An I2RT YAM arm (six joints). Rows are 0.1 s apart.
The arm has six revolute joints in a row. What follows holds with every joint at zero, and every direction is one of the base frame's.
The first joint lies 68 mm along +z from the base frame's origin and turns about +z.
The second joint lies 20 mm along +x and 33.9 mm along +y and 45.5 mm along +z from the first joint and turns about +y.
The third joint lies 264 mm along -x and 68.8 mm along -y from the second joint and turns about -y.
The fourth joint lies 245 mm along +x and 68.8 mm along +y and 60 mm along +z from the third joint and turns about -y.
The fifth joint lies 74 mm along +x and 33.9 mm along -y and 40.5 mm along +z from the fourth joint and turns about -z.
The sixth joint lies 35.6 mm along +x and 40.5 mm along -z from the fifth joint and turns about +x.
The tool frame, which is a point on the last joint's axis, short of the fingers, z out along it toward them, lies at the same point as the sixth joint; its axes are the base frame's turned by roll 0, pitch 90 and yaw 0 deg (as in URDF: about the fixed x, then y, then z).
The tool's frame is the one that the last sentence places.
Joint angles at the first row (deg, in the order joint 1, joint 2, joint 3, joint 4, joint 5, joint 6):
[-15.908, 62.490, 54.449, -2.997, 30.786, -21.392]
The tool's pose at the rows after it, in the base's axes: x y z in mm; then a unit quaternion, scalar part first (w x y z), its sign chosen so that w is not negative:
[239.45 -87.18 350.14 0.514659 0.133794 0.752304 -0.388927]
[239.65 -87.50 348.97 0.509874 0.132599 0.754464 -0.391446]
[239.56 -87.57 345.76 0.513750 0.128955 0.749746 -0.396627]
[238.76 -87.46 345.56 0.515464 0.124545 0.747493 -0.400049]
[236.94 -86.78 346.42 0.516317 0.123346 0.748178 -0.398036]
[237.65 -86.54 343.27 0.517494 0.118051 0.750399 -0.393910]
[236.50 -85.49 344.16 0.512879 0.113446 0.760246 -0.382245]
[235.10 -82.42 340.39 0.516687 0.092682 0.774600 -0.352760]
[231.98 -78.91 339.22 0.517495 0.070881 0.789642 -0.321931]
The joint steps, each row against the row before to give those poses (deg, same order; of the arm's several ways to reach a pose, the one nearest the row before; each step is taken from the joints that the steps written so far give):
[0.000, 0.546, -0.226, 0.555, -0.023, 0.211]
[-0.027, 0.114, -0.035, -0.282, 0.252, -0.282]
[-0.018, -0.193, -1.279, 2.180, 0.024, -0.939]
[-0.043, -0.264, -0.437, 0.798, -0.146, -0.798]
[0.000, -0.459, -0.009, -0.518, -0.287, 0.080]
[0.001, 0.062, -0.596, 0.463, -0.780, -0.089]
[0.016, -0.205, 0.819, -2.745, -1.153, 0.799]
[0.069, -0.604, -0.340, -2.133, -4.080, 0.755]
[0.025, -0.867, 0.230, -3.197, -4.206, 0.573]

